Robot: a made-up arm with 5 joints.
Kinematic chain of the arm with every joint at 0, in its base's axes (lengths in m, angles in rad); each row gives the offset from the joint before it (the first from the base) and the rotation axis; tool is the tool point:
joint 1: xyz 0 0 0.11 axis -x
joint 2: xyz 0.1 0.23 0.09 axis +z
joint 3: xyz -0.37 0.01 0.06 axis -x
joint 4: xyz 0.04 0.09 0 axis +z
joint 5: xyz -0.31 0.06 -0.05 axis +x
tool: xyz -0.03 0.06 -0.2
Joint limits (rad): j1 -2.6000..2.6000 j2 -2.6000..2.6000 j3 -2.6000..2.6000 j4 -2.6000..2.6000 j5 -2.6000..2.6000
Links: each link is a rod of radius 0.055 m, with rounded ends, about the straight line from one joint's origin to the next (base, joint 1, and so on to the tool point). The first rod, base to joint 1, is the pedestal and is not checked.
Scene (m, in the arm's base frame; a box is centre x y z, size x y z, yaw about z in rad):
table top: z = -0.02
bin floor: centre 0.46 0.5 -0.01 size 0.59 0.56 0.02 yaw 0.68
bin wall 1: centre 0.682 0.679 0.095 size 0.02 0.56 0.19 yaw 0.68
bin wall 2: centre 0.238 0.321 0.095 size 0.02 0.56 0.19 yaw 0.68
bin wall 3: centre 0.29 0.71 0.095 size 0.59 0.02 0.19 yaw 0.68
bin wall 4: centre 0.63 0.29 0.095 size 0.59 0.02 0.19 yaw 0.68
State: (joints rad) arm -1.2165 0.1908 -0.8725 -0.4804 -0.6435
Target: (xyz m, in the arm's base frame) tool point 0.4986 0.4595 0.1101
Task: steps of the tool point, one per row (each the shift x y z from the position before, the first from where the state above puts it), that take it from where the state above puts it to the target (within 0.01 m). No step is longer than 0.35 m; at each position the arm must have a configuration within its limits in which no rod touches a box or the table.
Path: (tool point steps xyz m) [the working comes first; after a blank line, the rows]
Joints at the target: -0.1533 -1.3984 -0.0713 -1.7416 0.0078
Straight joint move there: clear.

1: 0.1382 0.2013 0.1936
2: 0.2218 0.2348 0.0591
3: 0.2606 0.1867 -0.0912
4: 0.2412 0.0716 -0.2034
5: 0.1676 -0.0643 -0.2409
6: 0.0612 -0.1656 -0.2022

